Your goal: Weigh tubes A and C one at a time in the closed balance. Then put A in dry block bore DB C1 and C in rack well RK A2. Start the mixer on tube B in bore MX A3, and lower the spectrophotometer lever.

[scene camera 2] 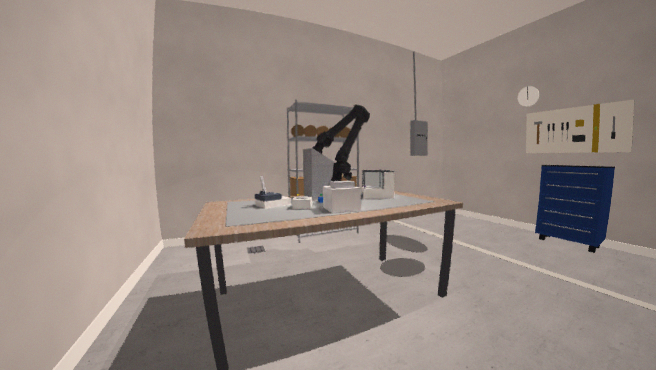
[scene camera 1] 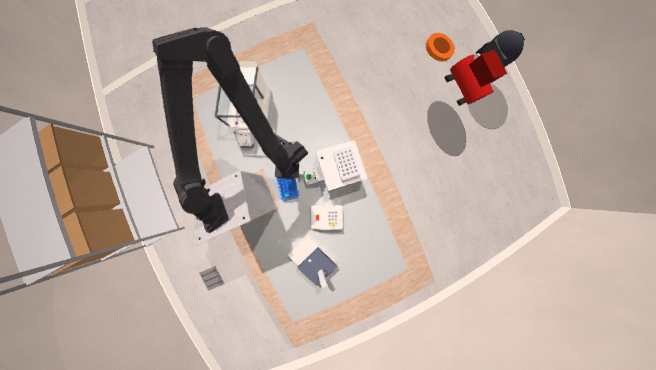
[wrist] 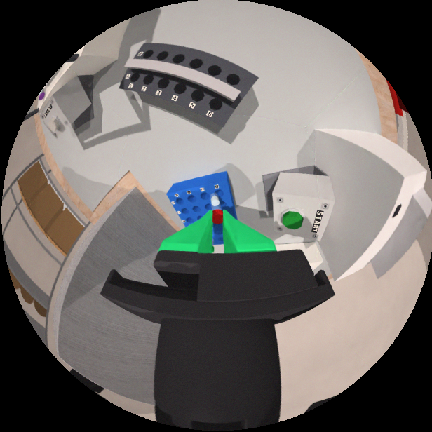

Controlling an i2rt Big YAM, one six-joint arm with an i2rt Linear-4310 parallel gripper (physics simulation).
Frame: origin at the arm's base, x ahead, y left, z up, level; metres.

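Seen in the pictures: arm's base, origin of its link: (scene camera 2: 315, 154) (scene camera 1: 214, 212).
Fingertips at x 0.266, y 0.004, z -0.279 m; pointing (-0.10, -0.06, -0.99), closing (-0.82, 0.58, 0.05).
Observation:
Offsets run from my fingertips to a thing's top centre.
My gripper (wrist: 217, 214) is shut on a red-capped tube (wrist: 217, 215), low over the blue rack {dx -0.044, dy -0.033, dz -0.041 m} (wrist: 200, 180) (scene camera 1: 294, 190). The tube's pale lower end (wrist: 215, 201) shows near a bore below the last top label; whether it is inside cannot be told. My fingers are hidden in both scene views. A green-capped tube {dx -0.070, dy -0.074, dz -0.017 m} (scene camera 1: 286, 195) is at the rack's lower end. A yellow cap {dx +0.040, dy -0.308, dz +0.016 m} (scene camera 1: 332, 224) shows on the small white block with a red display {dx +0.031, dy -0.271, dz -0.001 m} (scene camera 1: 317, 225). The glass balance (scene camera 1: 217, 102) (scene camera 2: 391, 187) stands at the far end. The spectrophotometer (scene camera 1: 310, 265) (scene camera 2: 270, 203) has its white lever {dx -0.137, dy -0.478, dz +0.129 m} (scene camera 1: 322, 278) (scene camera 2: 262, 183) raised.
A dark two-row rack (wrist: 220, 117) lies beyond the blue rack. A green START button (wrist: 292, 220) (scene camera 1: 308, 176) sits on a white box beside the large white instrument {dx +0.178, dy -0.092, dz +0.099 m} (scene camera 1: 327, 172) (scene camera 2: 341, 202). A tall grey panel (wrist: 105, 290) (scene camera 1: 257, 195) stands close on the other side.

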